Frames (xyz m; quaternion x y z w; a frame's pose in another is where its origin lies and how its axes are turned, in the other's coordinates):
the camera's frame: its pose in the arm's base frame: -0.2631 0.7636 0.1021 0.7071 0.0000 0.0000 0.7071
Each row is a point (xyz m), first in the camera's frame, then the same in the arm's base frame.
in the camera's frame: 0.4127 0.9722 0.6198
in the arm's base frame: 0.1496 0.1438 1.0743
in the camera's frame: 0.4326 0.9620 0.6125
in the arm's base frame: 0.1695 0.1511 1.0641
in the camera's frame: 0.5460 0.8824 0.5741
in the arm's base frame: 0.2829 0.1895 0.9845
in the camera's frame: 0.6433 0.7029 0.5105
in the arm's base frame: 0.3802 0.2531 0.8050
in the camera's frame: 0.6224 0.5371 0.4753
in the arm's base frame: 0.3593 0.2883 0.6392
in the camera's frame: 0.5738 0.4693 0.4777
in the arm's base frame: 0.3107 0.2859 0.5714
